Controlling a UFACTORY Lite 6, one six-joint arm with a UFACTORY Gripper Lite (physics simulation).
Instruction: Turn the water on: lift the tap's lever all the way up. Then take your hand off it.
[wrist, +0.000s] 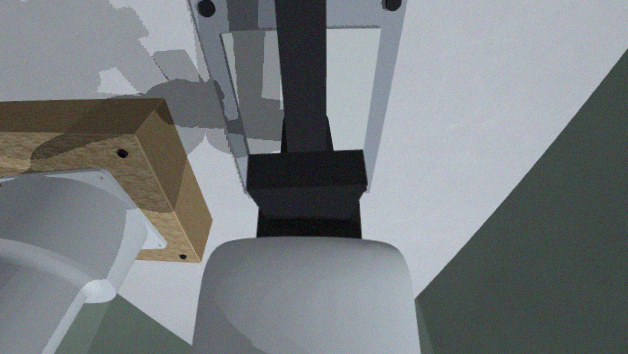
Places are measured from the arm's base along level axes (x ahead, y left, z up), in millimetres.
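Where they show: hand, tool point: (308, 209); arm's base, link origin: (94, 214).
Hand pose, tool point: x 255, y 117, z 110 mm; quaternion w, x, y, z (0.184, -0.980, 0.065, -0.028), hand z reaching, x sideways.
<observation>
Things, the pixels of their top centre, and the offset from my tool point. "spot": a spot on its surface instead. Level surfaces: height alone.
- tap's black lever, surface spot: (306, 170) spot: 3 mm ahead, 41 mm left, 21 mm up
- grey-blue plate, surface spot: (387, 90) spot: 80 mm ahead, 36 mm right, 167 mm down
- pale table top, surface height: 175 mm down
The tap's black lever (306, 170) ends in a wide block at the centre of the wrist view. A long black bar runs from this block to the top edge. My gripper (309, 215) comes up from the bottom of the view. Its rounded grey body is in front, and its black fingers reach up to the block. The fingers look shut on the lever, but the block hides the fingertips. The lever's exact angle cannot be read from this view.
A grey-blue plate (387, 90) with a white panel and black bolts lies behind the bar. At the left, a wooden board (182, 200) carries the white robot base (60, 210). The pale table top (475, 125) ends at a slanting edge at the right, with dark green floor beyond.
</observation>
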